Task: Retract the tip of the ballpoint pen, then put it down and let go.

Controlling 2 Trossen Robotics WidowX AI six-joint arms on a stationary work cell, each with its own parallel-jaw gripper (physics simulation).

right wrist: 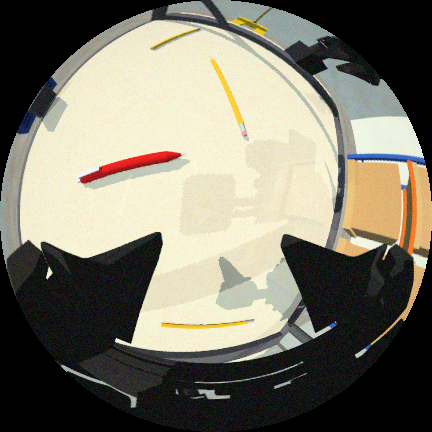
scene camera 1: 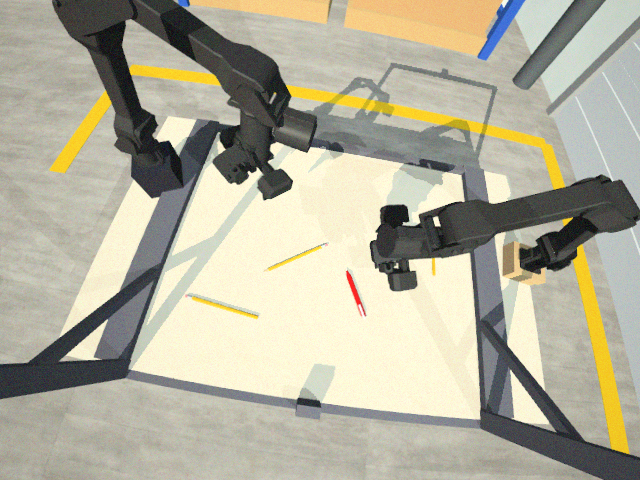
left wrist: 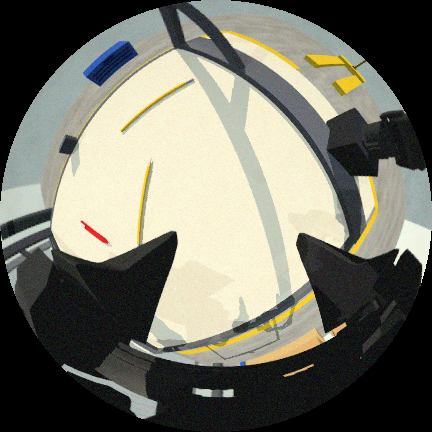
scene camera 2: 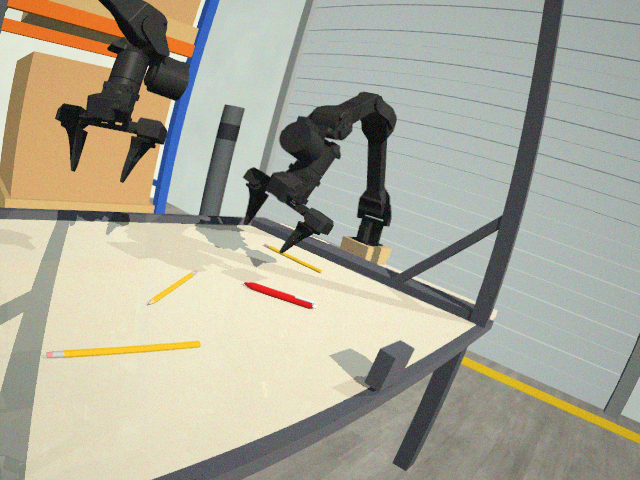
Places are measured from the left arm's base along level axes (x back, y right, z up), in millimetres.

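Pixels of known places: left gripper, fingertip midpoint: [scene camera 1: 254,186] [left wrist: 240,238] [scene camera 2: 96,176]; right gripper, fingertip midpoint: [right wrist: 224,240] [scene camera 2: 262,238]; left arm's base at its link origin: [scene camera 1: 150,157] [left wrist: 368,140]; right arm's base at its link origin: [right wrist: 183,380] [scene camera 1: 529,261] [scene camera 2: 367,242].
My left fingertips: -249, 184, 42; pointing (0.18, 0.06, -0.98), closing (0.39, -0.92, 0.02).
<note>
Ahead of a thing's pixels: the offset from my left fingertips to its top centre, as dx, dy, dz. Level surfaces: height alone.
A red ballpoint pen @[-186, +282, -132] [scene camera 1: 354,290] [scene camera 2: 278,295] [left wrist: 95,233] [right wrist: 135,162] lies flat on the cream table @[dz -148] [scene camera 1: 258,361] [scene camera 2: 155,413]. It has a white clip near one end and a small pale tip showing at its tapered end, which points toward the back in scene camera 1. My right gripper [scene camera 2: 264,237] [right wrist: 224,240] is open and empty, above the table behind the pen. In the right wrist view the pen lies beyond the left-hand finger. My left gripper [scene camera 2: 98,175] [left wrist: 240,238] is open and empty, high over the back left of the table and far from the pen.
One yellow pencil @[-63, +147, -140] [scene camera 1: 295,257] [scene camera 2: 172,287] [right wrist: 228,95] lies left of the pen. Another pencil @[+146, +224, -141] [scene camera 1: 222,306] [scene camera 2: 124,349] lies farther left. A third pencil @[-459, +209, -141] [scene camera 1: 433,266] [scene camera 2: 299,261] [right wrist: 207,326] lies near the right gripper. A dark block @[+0, +491, -91] [scene camera 1: 308,408] [scene camera 2: 390,364] stands at the table's front edge.
</note>
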